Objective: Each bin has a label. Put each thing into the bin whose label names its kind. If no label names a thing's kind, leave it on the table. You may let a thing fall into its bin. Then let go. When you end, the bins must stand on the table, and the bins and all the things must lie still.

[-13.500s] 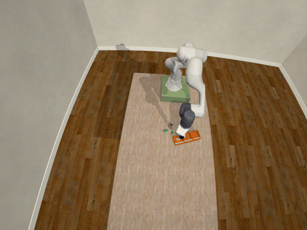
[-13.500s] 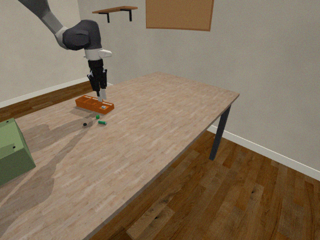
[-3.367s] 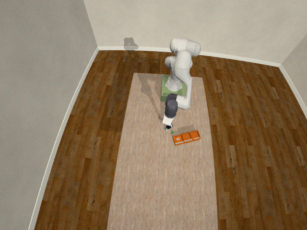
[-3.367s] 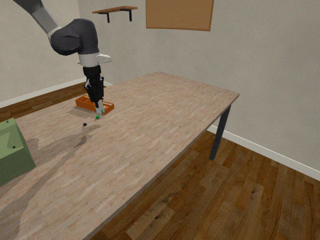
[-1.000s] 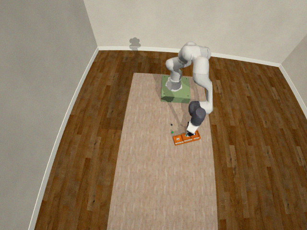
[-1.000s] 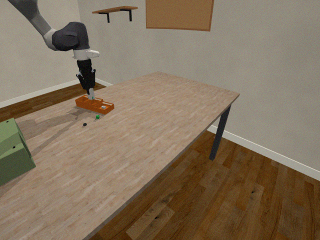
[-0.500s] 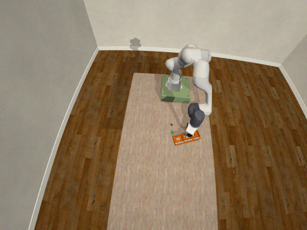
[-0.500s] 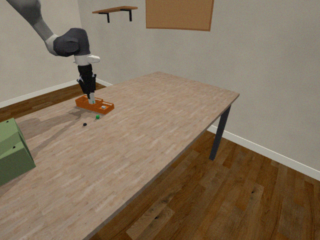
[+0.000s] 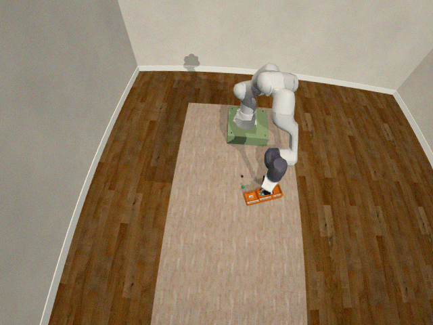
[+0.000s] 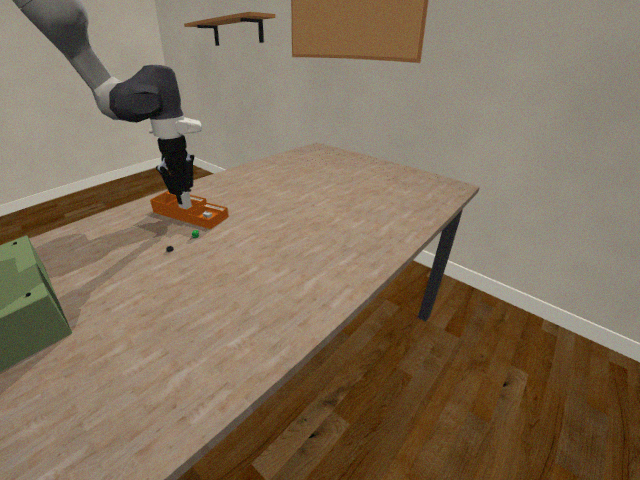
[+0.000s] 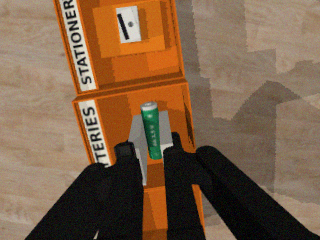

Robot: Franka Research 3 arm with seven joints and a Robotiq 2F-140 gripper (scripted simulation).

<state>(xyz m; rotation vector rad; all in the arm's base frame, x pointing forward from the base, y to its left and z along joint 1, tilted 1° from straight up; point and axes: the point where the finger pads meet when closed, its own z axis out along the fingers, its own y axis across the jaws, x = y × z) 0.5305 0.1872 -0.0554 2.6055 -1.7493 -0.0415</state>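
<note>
The labelled bins lies 1 cm ahead of my hand and 3 cm below it. Round my hand: white piece 3 cm ahead, 8 cm to the right, 2 cm below; orange block 4 cm ahead, 8 cm to the right, 4 cm below; green battery 3 cm below.
</note>
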